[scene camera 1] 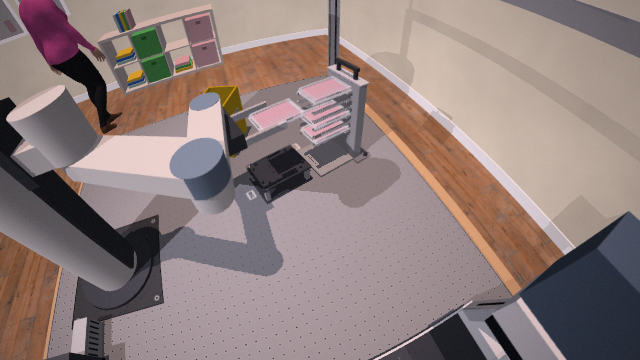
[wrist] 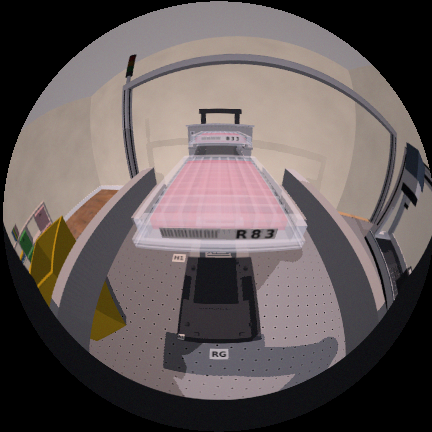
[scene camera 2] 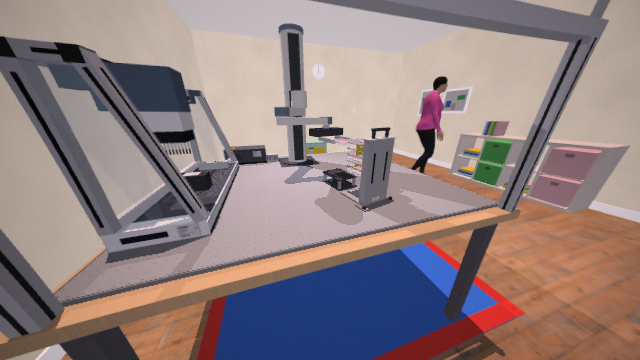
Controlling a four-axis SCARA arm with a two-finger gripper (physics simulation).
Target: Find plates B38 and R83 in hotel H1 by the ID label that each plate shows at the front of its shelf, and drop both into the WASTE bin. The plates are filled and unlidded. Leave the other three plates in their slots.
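Places are measured from the arm's base along level axes (x ahead, y left, z up), in metres.
Pixels of known places: gripper, fingertip midpoint: (scene camera 1: pixel 275 113) (wrist: pixel 218 175) (scene camera 2: pixel 343 140); arm's base at its link origin: (scene camera 1: pixel 120 269) (scene camera 2: pixel 297 162).
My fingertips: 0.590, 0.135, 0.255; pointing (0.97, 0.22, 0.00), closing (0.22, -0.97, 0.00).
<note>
Ahead of a thing's pixels: the offset from my fingertips to its middle, as dx, dy, dz. "spot": to the spot under its first point.
My gripper (scene camera 1: pixel 278 115) (wrist: pixel 218 175) is shut on plate R83 @(+0.002, +0.001, -0.005) (scene camera 1: pixel 274 114) (wrist: pixel 220 200), a clear, unlidded plate with pink filling. It is level between the long fingers, its R83 label facing the wrist camera, in front of hotel H1 @(+0.182, +0.051, -0.082) (scene camera 1: pixel 357 117) (scene camera 2: pixel 376 172) (wrist: pixel 193 134) and outside its shelves. Plate B33 @(+0.152, +0.034, +0.016) (scene camera 1: pixel 324 90) (wrist: pixel 220 138) is on the hotel's top occupied shelf. More pink plates @(spot: +0.137, -0.004, -0.103) (scene camera 1: pixel 325 131) are on lower shelves; their labels cannot be read, so B38 cannot be picked out. The yellow bin @(-0.155, +0.258, -0.142) (scene camera 1: pixel 231 96) (wrist: pixel 60 242) stands beside the arm's gripper, its inside hidden.
A low black stand (scene camera 1: pixel 280 167) (scene camera 2: pixel 340 178) (wrist: pixel 219 317) by the RG label @(spot: -0.123, -0.032, -0.242) (wrist: pixel 219 354) is below the held plate, before the hotel. A framed machine @(spot: +0.188, -0.609, +0.177) (scene camera 2: pixel 172 95) stands across the table. A person in pink (scene camera 1: pixel 52 37) (scene camera 2: pixel 431 117) is near the shelf unit (scene camera 1: pixel 218 37).
</note>
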